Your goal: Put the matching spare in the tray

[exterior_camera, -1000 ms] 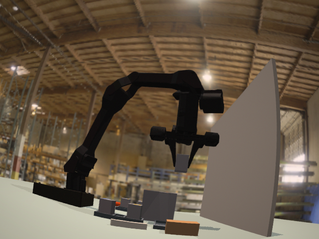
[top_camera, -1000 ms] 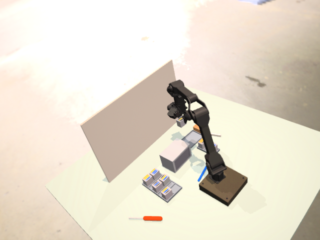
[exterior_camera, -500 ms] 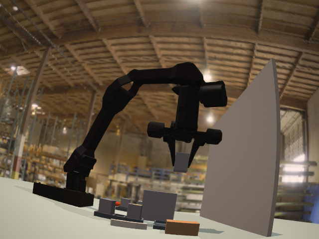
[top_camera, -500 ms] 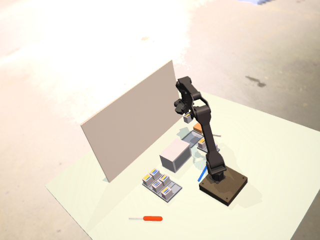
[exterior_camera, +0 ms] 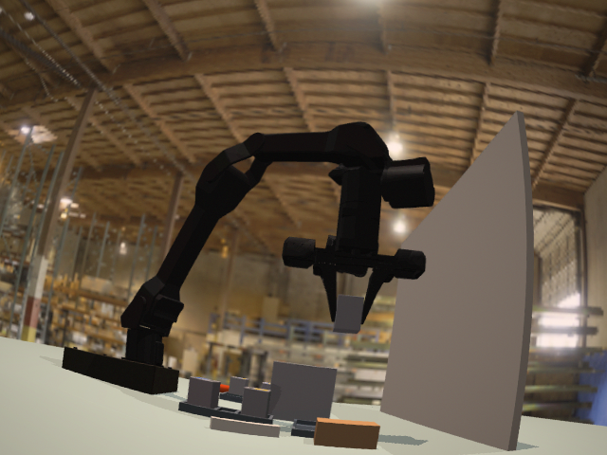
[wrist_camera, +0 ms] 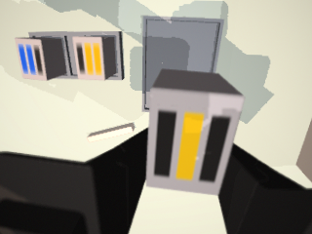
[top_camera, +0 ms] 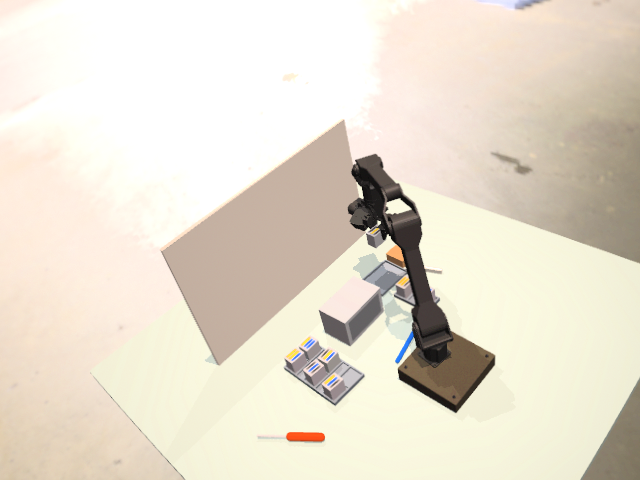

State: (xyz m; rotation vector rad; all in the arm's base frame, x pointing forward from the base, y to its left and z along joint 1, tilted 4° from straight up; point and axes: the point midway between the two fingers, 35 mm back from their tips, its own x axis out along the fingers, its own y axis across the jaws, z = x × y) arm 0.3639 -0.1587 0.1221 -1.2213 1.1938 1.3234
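Now: the grey tray 160 mm below my gripper tip and 10 mm to the left of it. From my gripper tip the other things lie so: mounted unit: 210 mm to the left, 110 mm below, 70 mm behind; then beige panel: 240 mm to the left, 160 mm ahead, 60 mm above; then orange block: 150 mm below, 80 mm to the right, 20 mm ahead.
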